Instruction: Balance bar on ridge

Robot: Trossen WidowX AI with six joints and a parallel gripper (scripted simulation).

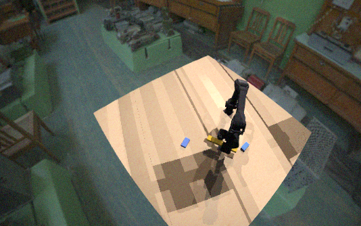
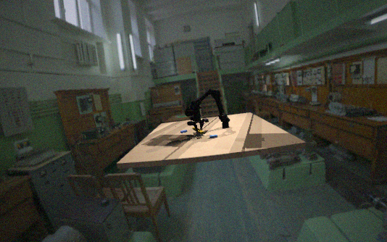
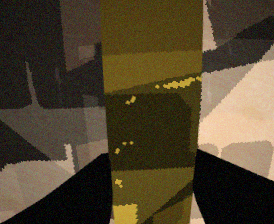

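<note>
The bar lies 3 cm to the right of my gripper tip and 1 cm ahead of it. The rest, counted from my gripper tip: ridge (3 cm to the right, 1 cm below, 1 cm ahead).
</note>
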